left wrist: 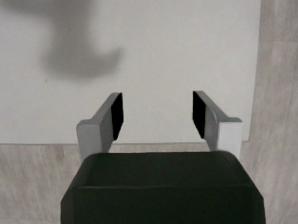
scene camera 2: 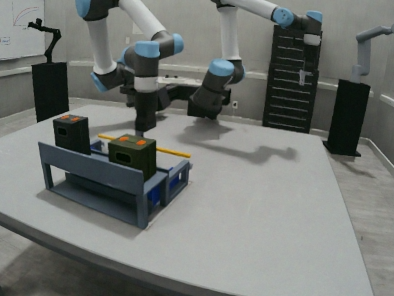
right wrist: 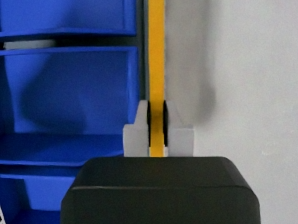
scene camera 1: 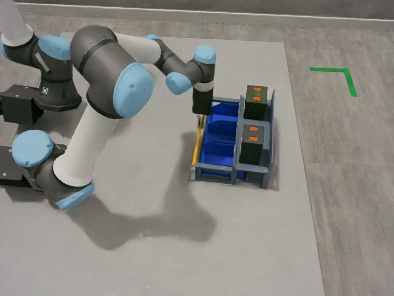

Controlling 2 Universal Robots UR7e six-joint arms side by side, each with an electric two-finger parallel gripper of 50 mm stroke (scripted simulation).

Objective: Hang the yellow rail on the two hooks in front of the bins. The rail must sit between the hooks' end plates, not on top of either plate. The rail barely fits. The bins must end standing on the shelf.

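Observation:
My left gripper and my right gripper are visible, the right gripper in the right wrist view as well. A blue-grey shelf is also visible.

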